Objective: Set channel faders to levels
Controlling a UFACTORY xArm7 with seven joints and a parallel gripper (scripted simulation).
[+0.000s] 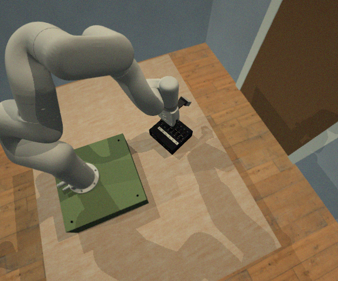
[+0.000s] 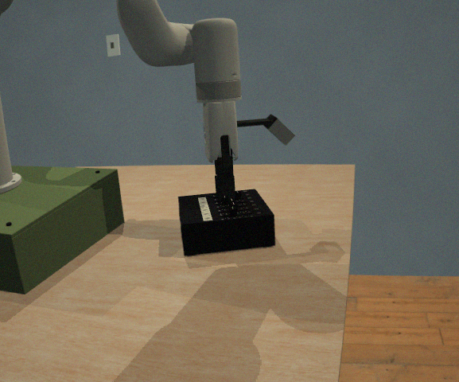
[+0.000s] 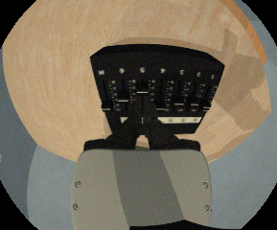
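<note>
Right now the fader cap is 20 mm to the right of my hand and 10 mm below it. Round my hand: master fader (40 mm to the left, 10 mm below, 10 mm behind).
</note>
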